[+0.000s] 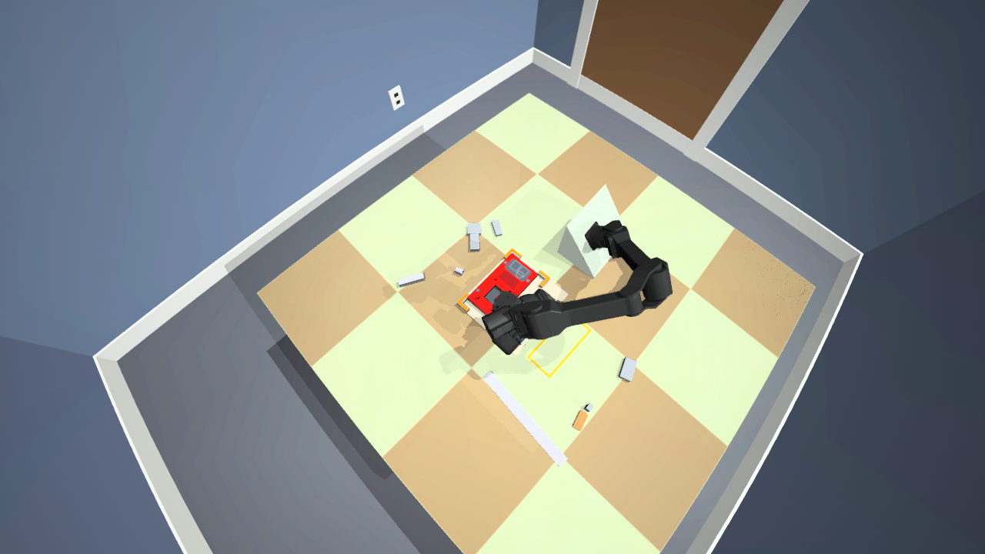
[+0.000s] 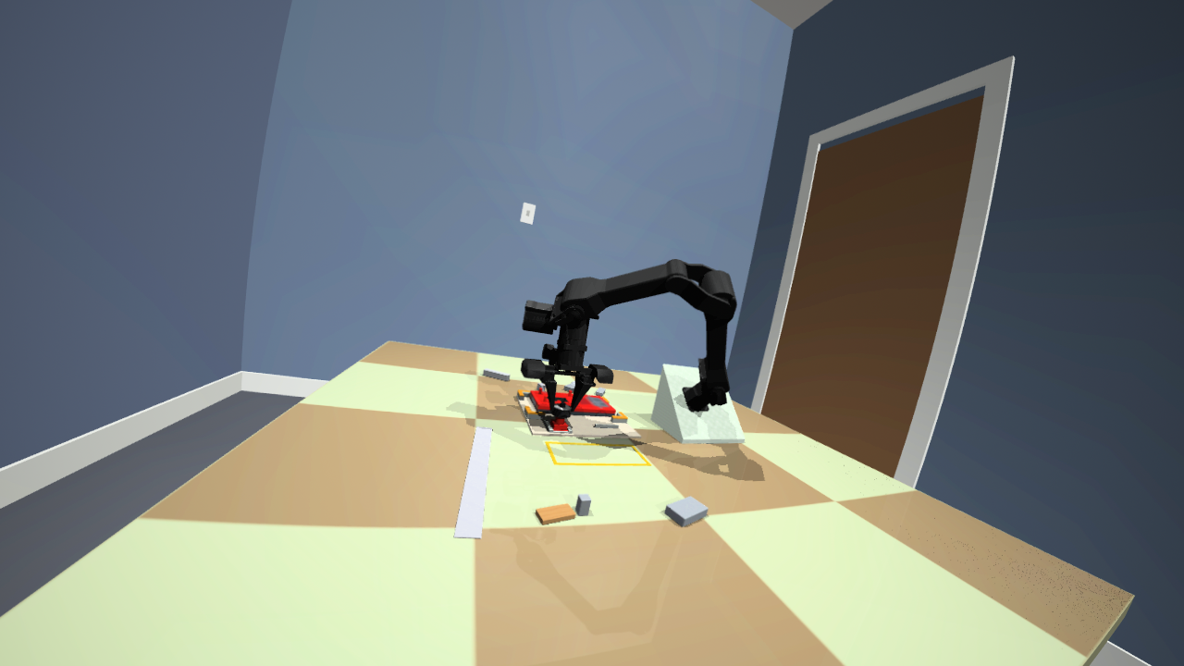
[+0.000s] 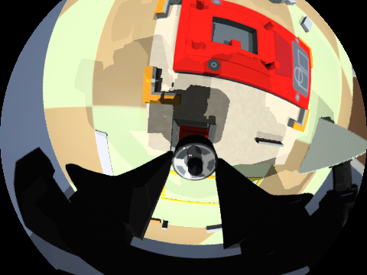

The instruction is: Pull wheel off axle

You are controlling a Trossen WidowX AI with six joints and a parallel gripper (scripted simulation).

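Now: the grey mount 10 mm below my gripper tip. Also, from my gripper tip: wheel (right at my gripper tip); long white strip (180 mm ahead, 150 mm to the left, 40 mm below); small grey block (50 mm ahead, 270 mm to the left, 30 mm below).
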